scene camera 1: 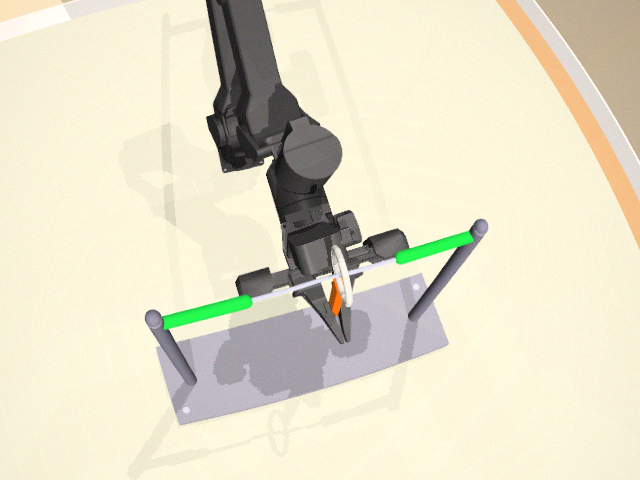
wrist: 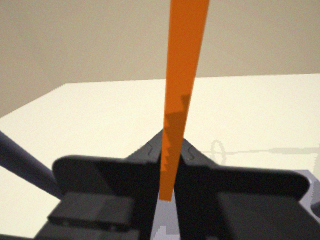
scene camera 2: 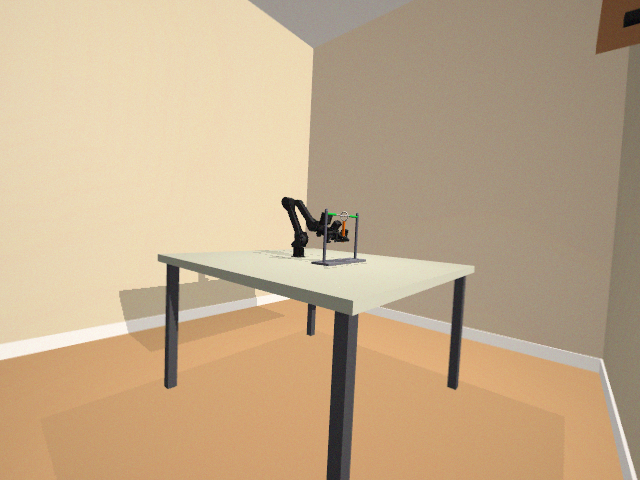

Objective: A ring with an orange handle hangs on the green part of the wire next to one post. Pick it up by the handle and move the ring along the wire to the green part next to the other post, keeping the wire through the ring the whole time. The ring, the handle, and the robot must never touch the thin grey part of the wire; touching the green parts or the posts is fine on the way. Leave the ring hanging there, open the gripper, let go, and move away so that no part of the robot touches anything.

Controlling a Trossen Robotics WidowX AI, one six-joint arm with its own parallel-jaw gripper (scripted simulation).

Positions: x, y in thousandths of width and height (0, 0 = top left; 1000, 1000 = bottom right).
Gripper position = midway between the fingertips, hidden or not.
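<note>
My gripper (scene camera 1: 540, 714) is visible here, and the wrist view shows my gripper (wrist: 527, 556) as well. My gripper carries a ring (scene camera 1: 534, 605). I see a baseplate (scene camera 1: 441, 745) too.
</note>
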